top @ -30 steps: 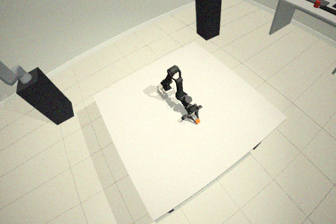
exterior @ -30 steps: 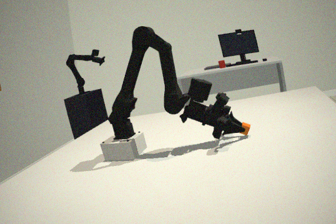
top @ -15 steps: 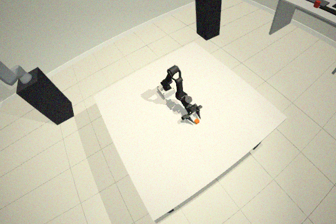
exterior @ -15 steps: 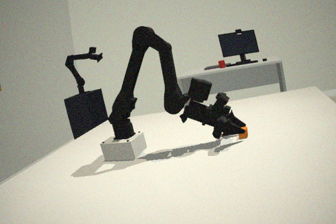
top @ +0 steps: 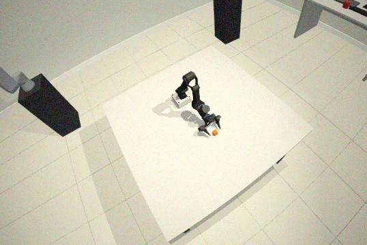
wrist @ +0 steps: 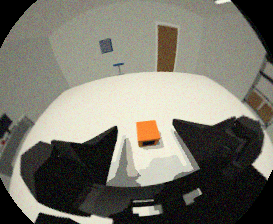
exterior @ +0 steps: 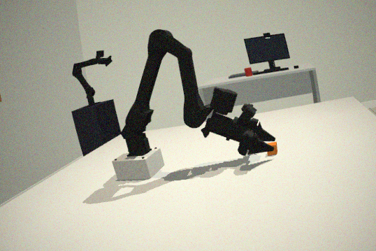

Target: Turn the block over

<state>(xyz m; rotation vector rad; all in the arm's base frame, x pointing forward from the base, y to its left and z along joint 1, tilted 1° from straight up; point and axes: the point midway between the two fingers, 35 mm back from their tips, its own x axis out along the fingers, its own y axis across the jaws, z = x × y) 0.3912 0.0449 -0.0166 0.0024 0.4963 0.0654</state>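
My gripper tip is 20 mm past the block and 10 mm above it.
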